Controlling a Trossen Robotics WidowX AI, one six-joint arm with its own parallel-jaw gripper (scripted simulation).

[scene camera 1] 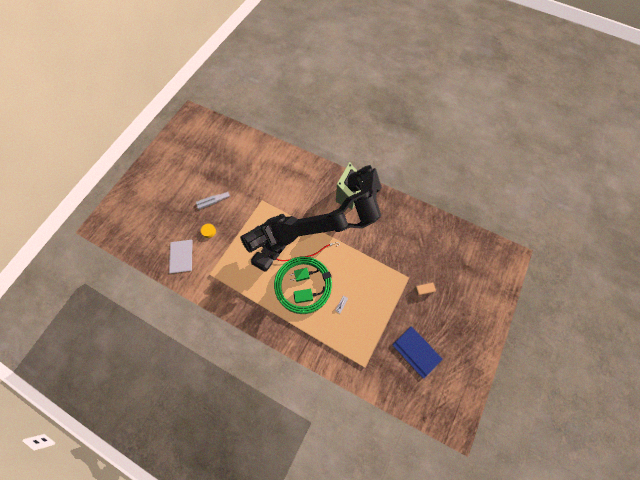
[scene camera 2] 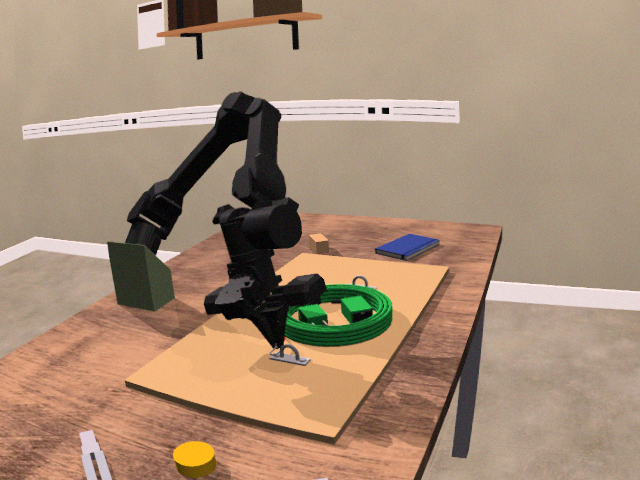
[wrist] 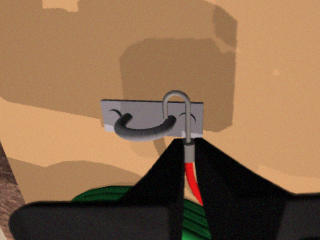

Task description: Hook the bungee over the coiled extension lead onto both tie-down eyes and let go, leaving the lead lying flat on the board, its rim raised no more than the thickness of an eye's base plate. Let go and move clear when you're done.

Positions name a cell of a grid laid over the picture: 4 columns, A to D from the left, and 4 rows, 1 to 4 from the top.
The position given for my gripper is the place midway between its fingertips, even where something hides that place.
In view: my gripper (scene camera 2: B3), a grey bungee hook (wrist: C3) and a tie-down eye (wrist: B3).
My gripper is seen too in the wrist view (wrist: C3).
